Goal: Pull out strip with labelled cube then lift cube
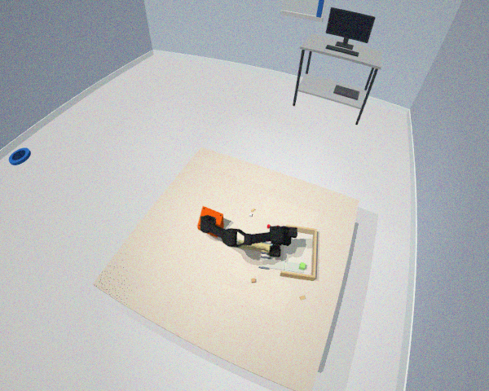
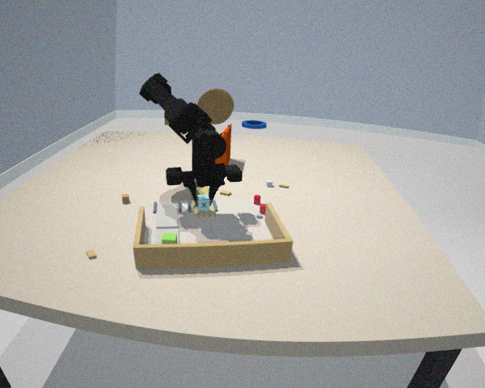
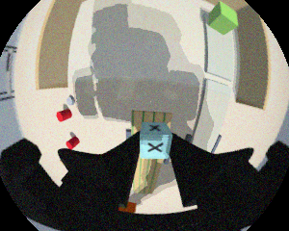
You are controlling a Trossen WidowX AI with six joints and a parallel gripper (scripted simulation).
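My gripper tip is now 9 cm past the strip, 2 cm to the left of it and 2 cm above it. Also, from my gripper tip: labelled cube (1 cm above).
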